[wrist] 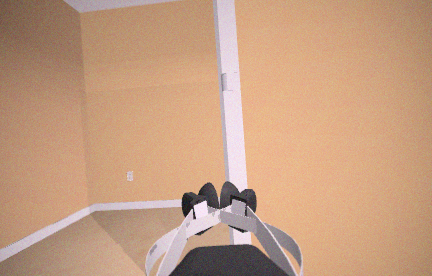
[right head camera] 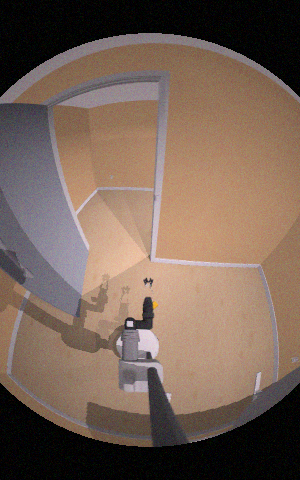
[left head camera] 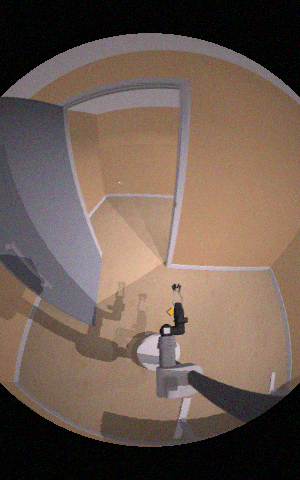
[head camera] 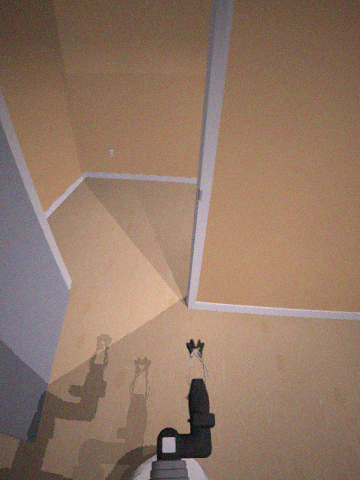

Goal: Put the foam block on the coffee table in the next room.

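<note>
The yellow foam block lies on the floor below my wrist, partly hidden by it in both side head views. It does not show in the head view or the wrist view. My gripper is shut, its fingertips close together with nothing between them. It hangs above the floor in front of the doorway, farther forward than the block and apart from it. The coffee table does not show in any view.
A grey-blue door stands open on the left. The right door post stands ahead, joined to a tan wall on the right. Floor and a far wall show through the doorway.
</note>
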